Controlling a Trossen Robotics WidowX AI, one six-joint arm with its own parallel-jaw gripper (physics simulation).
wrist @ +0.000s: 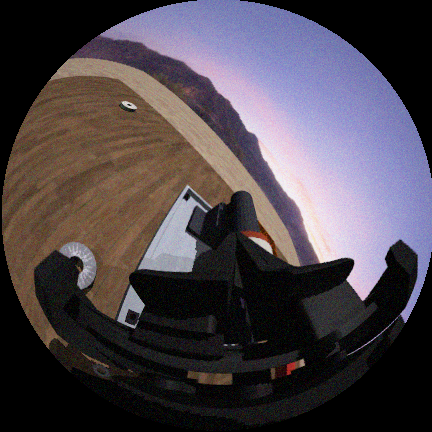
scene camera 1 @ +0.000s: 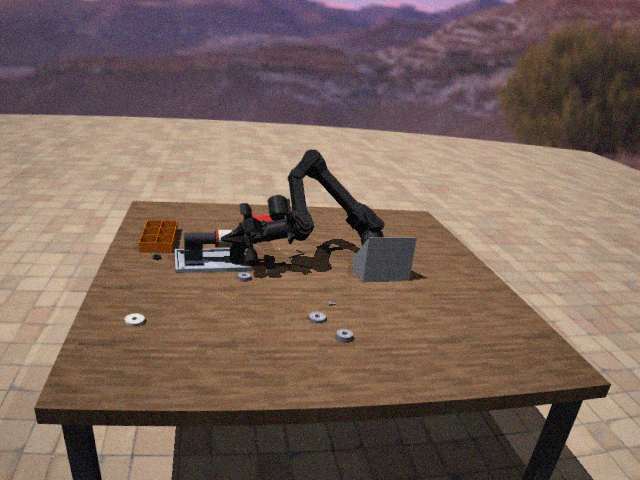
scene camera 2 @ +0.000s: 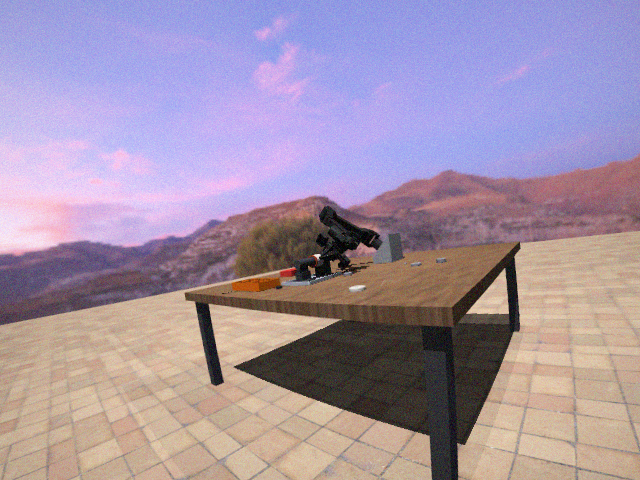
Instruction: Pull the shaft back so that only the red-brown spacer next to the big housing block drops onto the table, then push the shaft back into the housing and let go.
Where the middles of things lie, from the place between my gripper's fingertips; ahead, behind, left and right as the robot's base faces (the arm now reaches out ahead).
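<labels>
Orange compartment tray [scene camera 1: 158, 236]: 7 cm below my hand, 22 cm to the right of it, 18 cm ahead of it.
</labels>
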